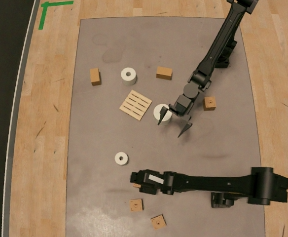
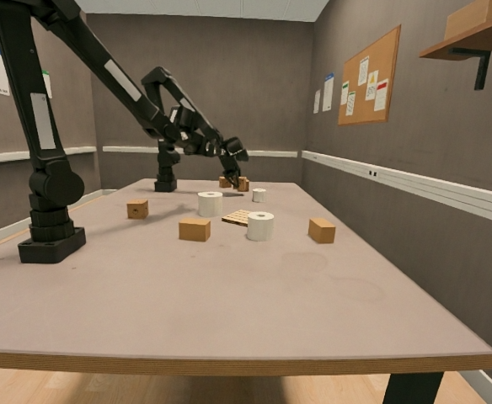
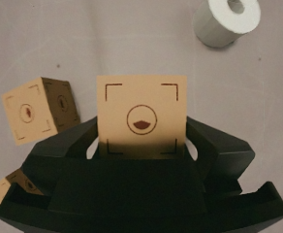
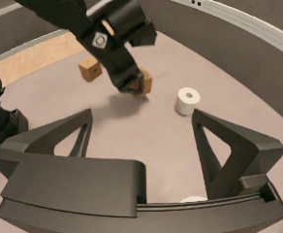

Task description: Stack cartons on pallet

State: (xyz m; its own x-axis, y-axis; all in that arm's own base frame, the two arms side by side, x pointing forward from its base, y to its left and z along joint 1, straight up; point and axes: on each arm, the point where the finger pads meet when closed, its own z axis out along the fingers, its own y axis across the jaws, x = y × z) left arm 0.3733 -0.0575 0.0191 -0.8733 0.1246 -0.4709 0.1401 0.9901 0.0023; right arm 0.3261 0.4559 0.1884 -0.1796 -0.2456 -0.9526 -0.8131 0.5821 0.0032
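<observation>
The wooden pallet is 380 mm to the right of my left hand, 60 mm ahead of it and 50 mm below it.
</observation>
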